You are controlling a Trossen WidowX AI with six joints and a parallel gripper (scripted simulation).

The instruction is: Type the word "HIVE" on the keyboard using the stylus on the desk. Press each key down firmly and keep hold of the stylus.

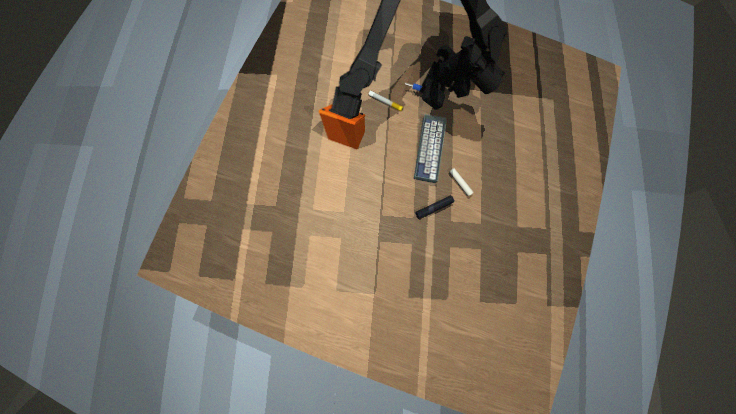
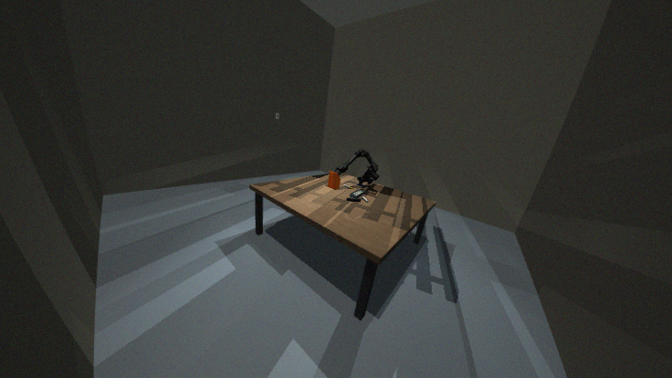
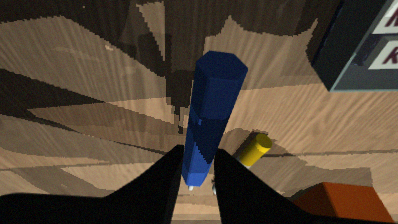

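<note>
Now: the white cylinder 230 mm ahead of my gripper tip, 220 mm to the right of it and 40 mm below it. From my gripper tip the other things lie so: dark cylinder (180 mm ahead, 330 mm to the right, 40 mm below); yellow marker (80 mm behind, 60 mm to the right, 40 mm below); blue hexagonal stylus (20 mm behind).
</note>
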